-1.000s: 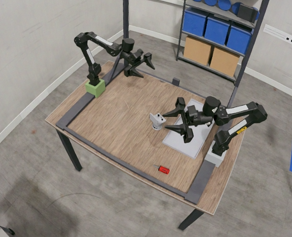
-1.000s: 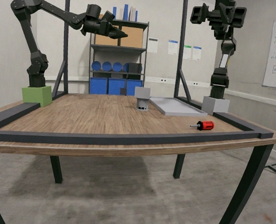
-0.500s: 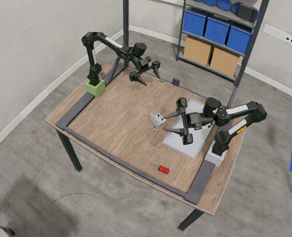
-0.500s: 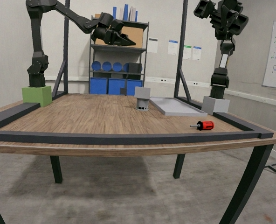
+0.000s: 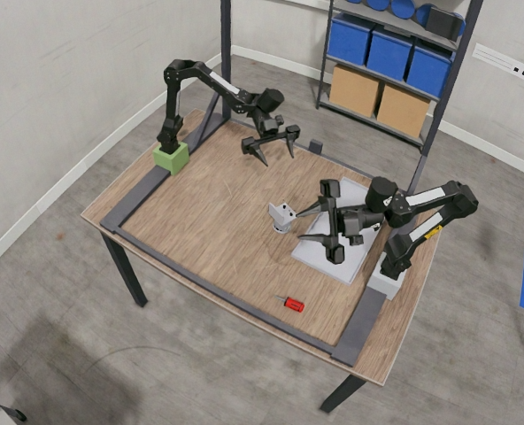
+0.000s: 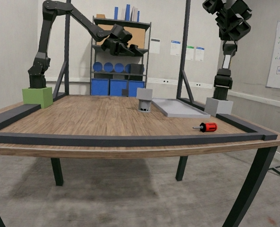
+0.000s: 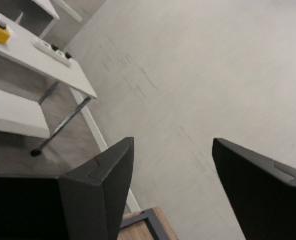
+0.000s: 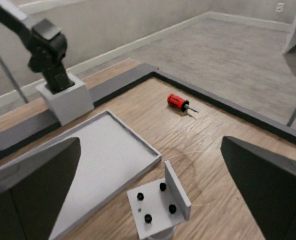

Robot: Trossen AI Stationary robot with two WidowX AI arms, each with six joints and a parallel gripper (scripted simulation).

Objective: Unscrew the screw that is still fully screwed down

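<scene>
Now: right hand 40 mm short of the grey joint module, 70 mm to the right of it and 240 mm above it. From my right hand the other things lie so: grey bracket (40 mm ahead, 70 mm to the left, 200 mm below); red screwdriver (280 mm ahead, 250 mm to the left, 260 mm below); shallow grey tray (90 mm behind, 260 mm to the left, 260 mm below).
Right now the red screwdriver is 1 cm ahead of my left hand, 1 cm to the right of it and 39 cm below it. Round my left hand: grey joint module (24 cm behind, 19 cm to the right, 38 cm below); dark frame rail (10 cm ahead, 23 cm to the right, 40 cm below); grey bracket (23 cm behind, 19 cm to the right, 33 cm below).
</scene>
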